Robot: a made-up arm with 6 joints. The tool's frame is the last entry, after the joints. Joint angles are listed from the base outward.
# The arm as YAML. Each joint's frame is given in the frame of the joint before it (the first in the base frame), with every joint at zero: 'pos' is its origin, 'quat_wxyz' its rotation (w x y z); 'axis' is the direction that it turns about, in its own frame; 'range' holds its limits. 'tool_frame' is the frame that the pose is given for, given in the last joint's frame.
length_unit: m
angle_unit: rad
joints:
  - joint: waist
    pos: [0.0, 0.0, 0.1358]
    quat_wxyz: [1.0, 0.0, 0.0, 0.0]
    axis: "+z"
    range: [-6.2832, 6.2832]
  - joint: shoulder
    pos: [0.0, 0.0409, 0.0]
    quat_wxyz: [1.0, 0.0, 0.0, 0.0]
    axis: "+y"
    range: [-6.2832, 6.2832]
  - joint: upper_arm
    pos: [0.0, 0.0, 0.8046]
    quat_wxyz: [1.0, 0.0, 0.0, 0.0]
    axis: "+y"
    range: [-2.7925, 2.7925]
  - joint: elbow
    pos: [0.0, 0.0, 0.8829]
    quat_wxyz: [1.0, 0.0, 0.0, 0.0]
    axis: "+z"
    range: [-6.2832, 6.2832]
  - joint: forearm
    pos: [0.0, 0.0, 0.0]
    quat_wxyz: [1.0, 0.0, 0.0, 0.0]
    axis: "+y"
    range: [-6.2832, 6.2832]
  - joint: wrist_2
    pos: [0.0, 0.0, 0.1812]
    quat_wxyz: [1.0, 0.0, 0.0, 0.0]
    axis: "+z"
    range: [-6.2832, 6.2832]
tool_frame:
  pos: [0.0, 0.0, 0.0]
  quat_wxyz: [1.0, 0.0, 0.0, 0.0]
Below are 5 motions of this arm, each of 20 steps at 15 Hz.
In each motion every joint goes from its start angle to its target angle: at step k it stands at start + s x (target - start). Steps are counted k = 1, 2, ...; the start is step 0. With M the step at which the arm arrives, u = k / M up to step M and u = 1 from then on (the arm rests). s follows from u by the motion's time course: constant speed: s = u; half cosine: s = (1 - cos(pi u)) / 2; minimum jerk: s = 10 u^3 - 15 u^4 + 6 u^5.
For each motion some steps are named. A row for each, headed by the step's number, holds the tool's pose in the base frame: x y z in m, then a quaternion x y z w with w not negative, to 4 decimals.
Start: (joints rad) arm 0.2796 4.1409 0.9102 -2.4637 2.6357 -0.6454
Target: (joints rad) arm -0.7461 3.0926 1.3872 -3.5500 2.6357 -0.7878
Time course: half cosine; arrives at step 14
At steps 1, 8, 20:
1: -1.3262 -0.3761 -0.1378 0.6995 0.5775 0.2856 0.3093
8: -0.9322 0.3797 -0.7130 0.8423 0.1678 0.4362 0.2684
20: -0.4236 0.4948 -0.9132 0.7818 -0.0657 0.5547 0.2770

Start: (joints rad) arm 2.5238 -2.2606 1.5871 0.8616 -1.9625 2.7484
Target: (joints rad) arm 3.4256 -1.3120 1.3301 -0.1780 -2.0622 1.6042
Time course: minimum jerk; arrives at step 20
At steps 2, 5, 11, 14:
2: 1.0446 -0.6263 0.1996 -0.1572 0.9020 0.1768 0.3611
5: 1.0995 -0.5514 0.2875 -0.2273 0.8942 0.1188 0.3670
11: 1.1560 -0.0974 0.7688 -0.5113 0.7500 -0.1597 0.3880
14: 1.0323 0.0996 1.0006 -0.5915 0.6480 -0.2756 0.3928

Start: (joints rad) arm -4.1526 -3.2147 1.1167 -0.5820 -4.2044 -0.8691
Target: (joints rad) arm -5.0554 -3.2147 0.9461 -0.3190 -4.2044 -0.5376
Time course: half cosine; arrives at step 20
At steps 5, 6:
5: 0.3230 -0.6099 -0.9682 0.0582 0.2251 0.6478 0.7255
6: 0.2868 -0.6250 -0.9747 0.0699 0.2148 0.6341 0.7395

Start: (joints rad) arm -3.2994 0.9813 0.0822 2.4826 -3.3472 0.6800
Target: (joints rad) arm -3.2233 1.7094 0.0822 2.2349 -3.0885 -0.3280
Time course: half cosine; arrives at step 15
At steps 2, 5, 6, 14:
2: -1.2909 0.1377 0.9092 0.5639 0.5826 0.2743 0.5171
5: -1.3938 0.1364 0.6976 0.4895 0.6071 0.2693 0.5651
6: -1.4301 0.1335 0.5953 0.4537 0.6153 0.2653 0.5876
14: -1.4804 0.0886 -0.1228 0.1957 0.6094 0.2037 0.7408

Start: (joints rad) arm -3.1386 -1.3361 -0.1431 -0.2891 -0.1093 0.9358
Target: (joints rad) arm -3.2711 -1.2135 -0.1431 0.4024 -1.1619 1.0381
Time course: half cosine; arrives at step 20
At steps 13, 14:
13: 1.7613 -0.1763 0.4378 -0.7524 0.4950 -0.3330 0.2793
14: 1.7493 -0.1826 0.4444 -0.7566 0.5071 -0.2966 0.2870

